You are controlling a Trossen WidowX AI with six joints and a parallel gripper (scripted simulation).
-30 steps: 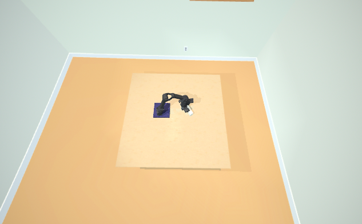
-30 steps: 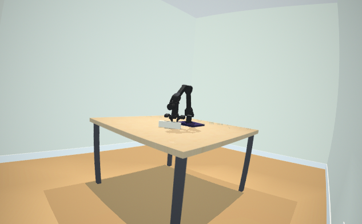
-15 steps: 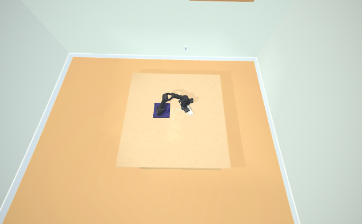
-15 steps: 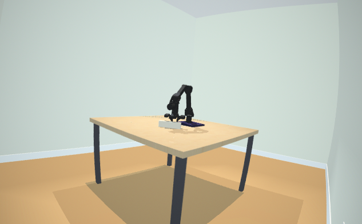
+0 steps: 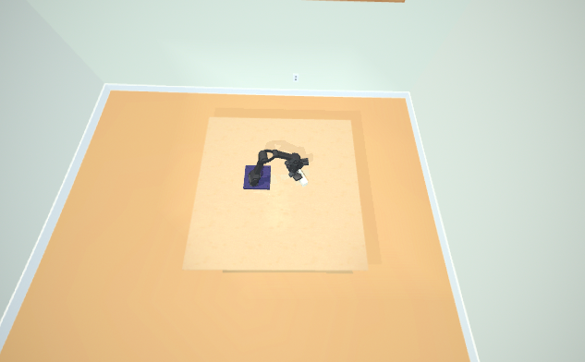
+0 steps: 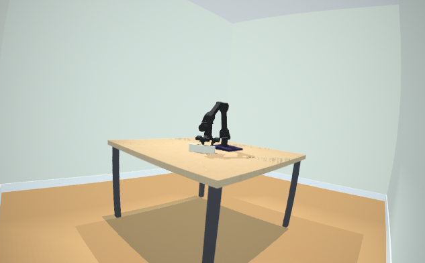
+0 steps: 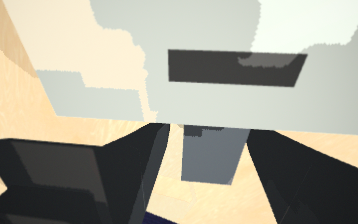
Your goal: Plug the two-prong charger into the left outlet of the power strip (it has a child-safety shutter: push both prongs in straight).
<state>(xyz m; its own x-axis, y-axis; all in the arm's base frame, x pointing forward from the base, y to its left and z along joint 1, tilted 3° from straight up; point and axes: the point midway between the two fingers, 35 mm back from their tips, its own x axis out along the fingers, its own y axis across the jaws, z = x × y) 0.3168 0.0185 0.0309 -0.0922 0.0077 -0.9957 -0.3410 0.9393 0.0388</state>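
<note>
The two-prong charger is 2 cm ahead of my gripper tip, 1 cm to the left of it and 1 cm above it.
</note>
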